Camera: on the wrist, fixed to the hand. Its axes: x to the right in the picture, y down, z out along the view.
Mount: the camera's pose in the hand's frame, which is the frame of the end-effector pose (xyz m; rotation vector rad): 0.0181 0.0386 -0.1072 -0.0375 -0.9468 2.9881
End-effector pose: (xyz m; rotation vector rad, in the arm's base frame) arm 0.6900 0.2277 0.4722 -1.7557 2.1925 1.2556
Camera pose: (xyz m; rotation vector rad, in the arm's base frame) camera 0.6963 0.1479 0.5552 -2.2595 -1.5014 -0.6021
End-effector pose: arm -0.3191 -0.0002 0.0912 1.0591 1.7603 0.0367
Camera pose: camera -0.3789 0.0819 0.1460 1.9393 -1.5937 1.0224
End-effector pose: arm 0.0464 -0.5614 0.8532 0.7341 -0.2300 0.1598
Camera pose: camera 0.0714 -0.4593 0.8057 0.2752 1.8359 -2.2798
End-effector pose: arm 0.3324 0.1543 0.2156 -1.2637 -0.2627 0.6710
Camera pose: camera 0.3915 0.0861 0.1437 0.0855 -0.8381 -2.3141
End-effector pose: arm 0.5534 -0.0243 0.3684 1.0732 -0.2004 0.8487
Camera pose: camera 0.5126 0.0823 0.3518 -0.0574 1.8009 -1.4854
